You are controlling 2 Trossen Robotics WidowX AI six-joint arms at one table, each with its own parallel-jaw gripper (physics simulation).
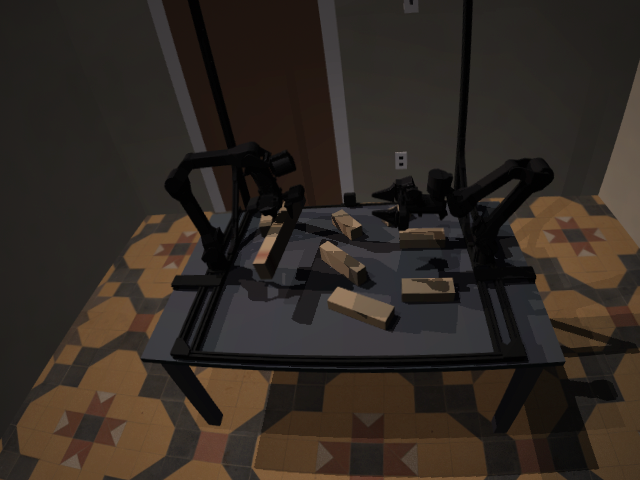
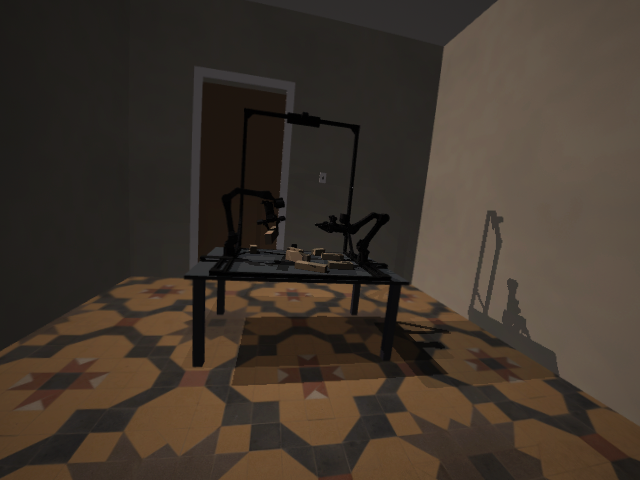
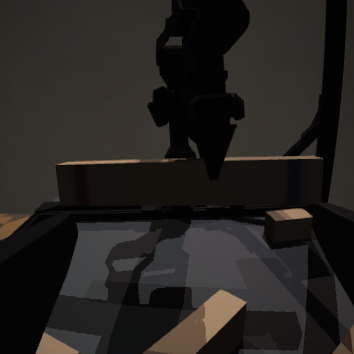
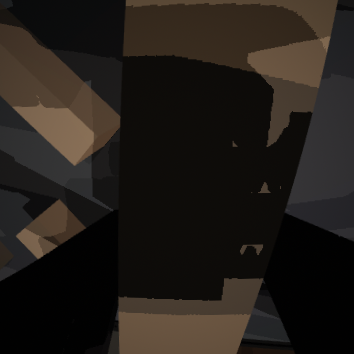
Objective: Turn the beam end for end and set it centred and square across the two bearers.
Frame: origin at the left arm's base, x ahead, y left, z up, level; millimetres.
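Seen in the pictures: left gripper, fingertip midpoint: (image 1: pixel 371 203) (image 2: pixel 316 225) (image 3: pixel 196 219); right gripper, fingertip midpoint: (image 1: pixel 286 219) (image 3: pixel 210 178) (image 4: pixel 187 217); left arm's base, origin of the base link: (image 1: pixel 483 259) (image 2: pixel 362 261); right arm's base, origin of the base link: (image 1: pixel 218 266) (image 2: pixel 228 255) (image 3: pixel 179 205).
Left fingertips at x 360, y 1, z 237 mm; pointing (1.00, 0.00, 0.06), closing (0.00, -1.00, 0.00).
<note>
Pixels of each thing's middle, then the offset from my left fingertips to it.
- long wooden beam, body centre: (image 4: pixel 206 102) (image 3: pixel 183 180) (image 1: pixel 282 228) (image 2: pixel 272 234) dz -80, dx +284, dy -4 mm
- small block, body centre: (image 3: pixel 287 224) (image 1: pixel 267 224) dz -231, dx +416, dy -231 mm
The long wooden beam (image 1: pixel 271 244) (image 3: pixel 133 180) (image 4: pixel 182 330) hangs clear of the table at the left, held near its middle. A red band shows near one end and a dark band near the other. My right gripper (image 1: pixel 288 209) (image 2: pixel 272 225) (image 3: pixel 210 178) is shut on the beam, one finger on each long side. Two wooden bearers (image 1: pixel 422 235) (image 1: pixel 428 290) lie side by side on the table's right half. My left gripper (image 1: pixel 383 204) (image 2: pixel 324 224) is open and empty, hovering above the table behind the far bearer.
Three loose wooden blocks (image 1: pixel 347 224) (image 1: pixel 343 262) (image 1: pixel 361 307) lie askew mid-table. A small block (image 1: pixel 266 220) (image 3: pixel 288 223) sits at the back left. A black frame (image 1: pixel 347 356) rims the table, with uprights behind.
</note>
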